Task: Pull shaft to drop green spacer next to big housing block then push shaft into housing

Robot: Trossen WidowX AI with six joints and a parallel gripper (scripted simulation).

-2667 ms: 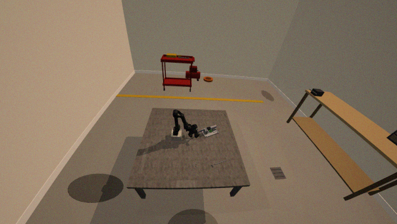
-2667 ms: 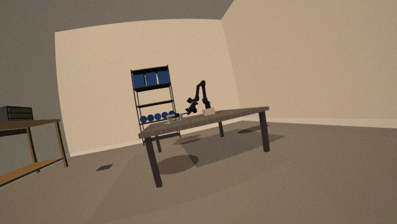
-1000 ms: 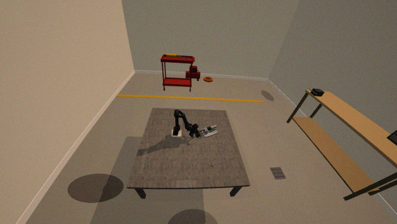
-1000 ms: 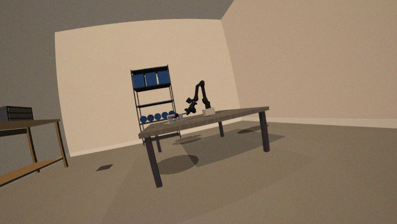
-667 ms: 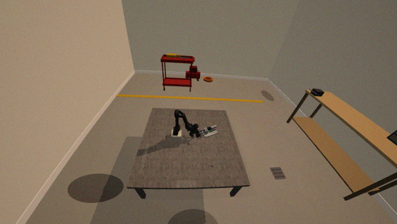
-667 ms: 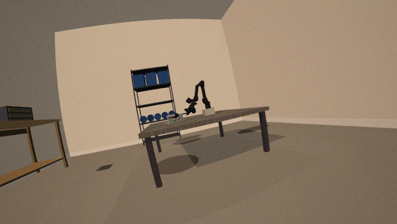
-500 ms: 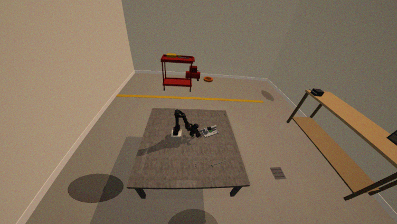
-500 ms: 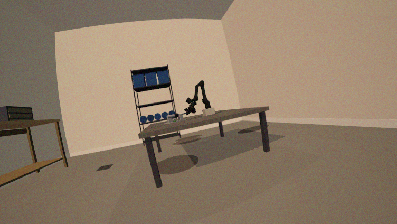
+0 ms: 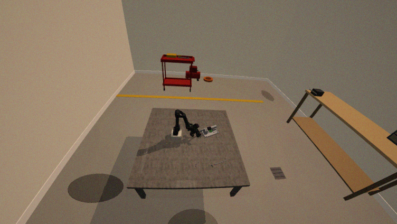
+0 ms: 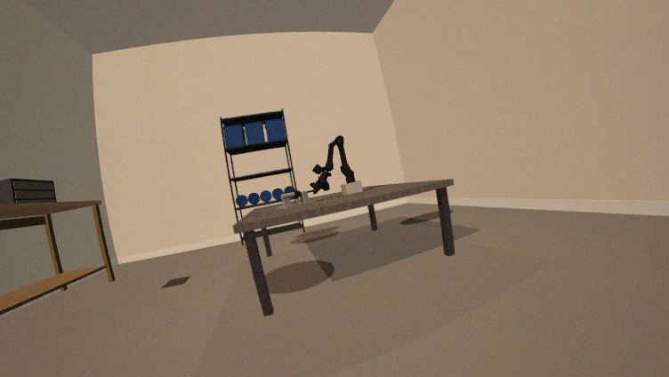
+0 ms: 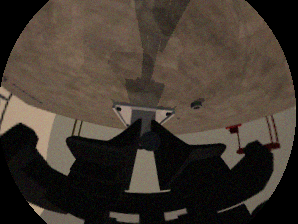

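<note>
My gripper tip is now 6 cm short of the shaft, 3 cm to the right of it and 2 cm below it. Round my gripper tip: small grey object (2 cm behind, 11 cm to the left, 5 cm below); then green spacer (17 cm ahead, 8 cm to the left, 4 cm below).
</note>
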